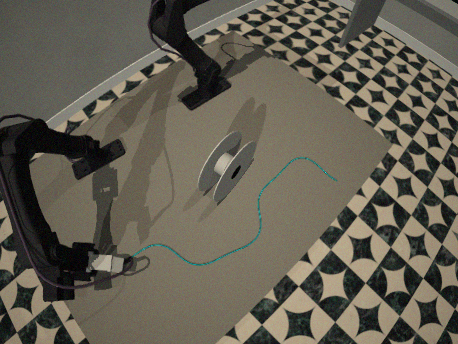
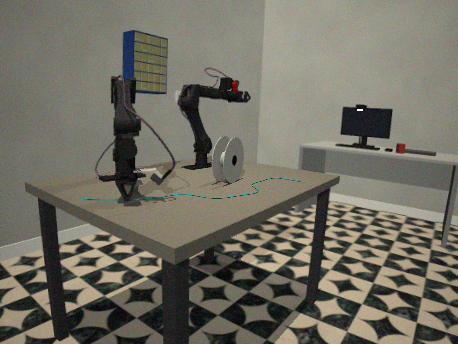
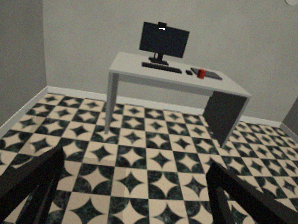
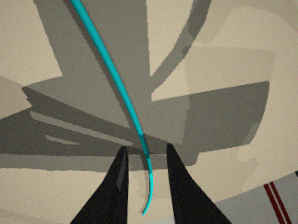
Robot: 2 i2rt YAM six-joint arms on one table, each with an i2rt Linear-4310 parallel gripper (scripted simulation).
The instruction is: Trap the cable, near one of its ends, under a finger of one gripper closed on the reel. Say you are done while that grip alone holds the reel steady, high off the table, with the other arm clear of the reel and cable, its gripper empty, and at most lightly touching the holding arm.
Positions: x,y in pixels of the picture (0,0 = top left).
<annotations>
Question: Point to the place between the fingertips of the right gripper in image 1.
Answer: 97,264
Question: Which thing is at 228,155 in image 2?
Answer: A white reel.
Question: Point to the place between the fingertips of the right gripper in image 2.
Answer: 127,200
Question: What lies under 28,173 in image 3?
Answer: The left gripper.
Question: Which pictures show the white reel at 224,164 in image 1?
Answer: Image 1 and image 2 only.
</annotations>
